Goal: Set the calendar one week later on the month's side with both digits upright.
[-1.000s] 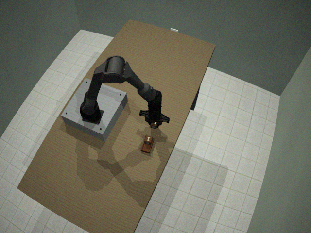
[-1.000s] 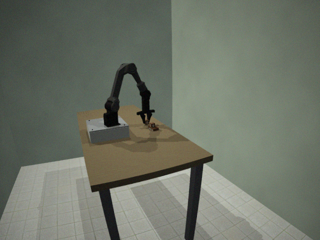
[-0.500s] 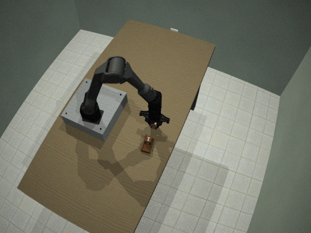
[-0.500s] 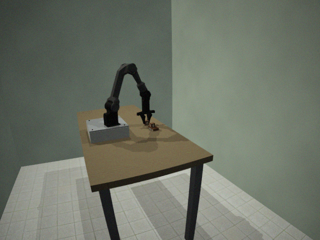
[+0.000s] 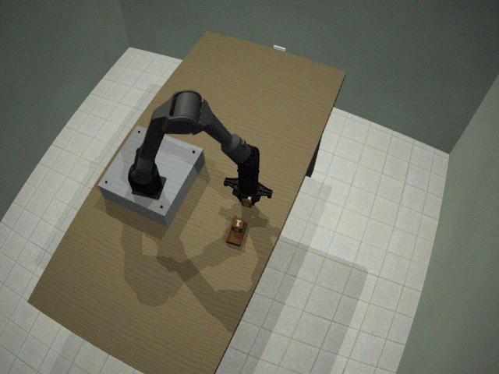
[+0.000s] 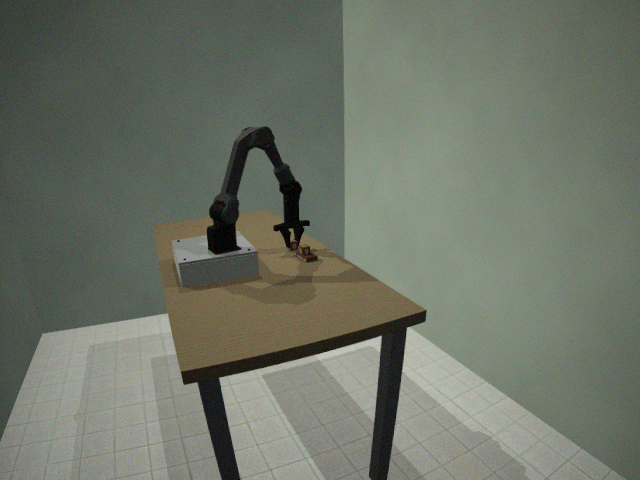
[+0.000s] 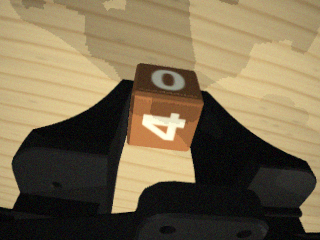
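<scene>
Now: hand right at the cube. Round my hand: brown tray (11 cm to the right, 1 cm below, 1 cm behind).
</scene>
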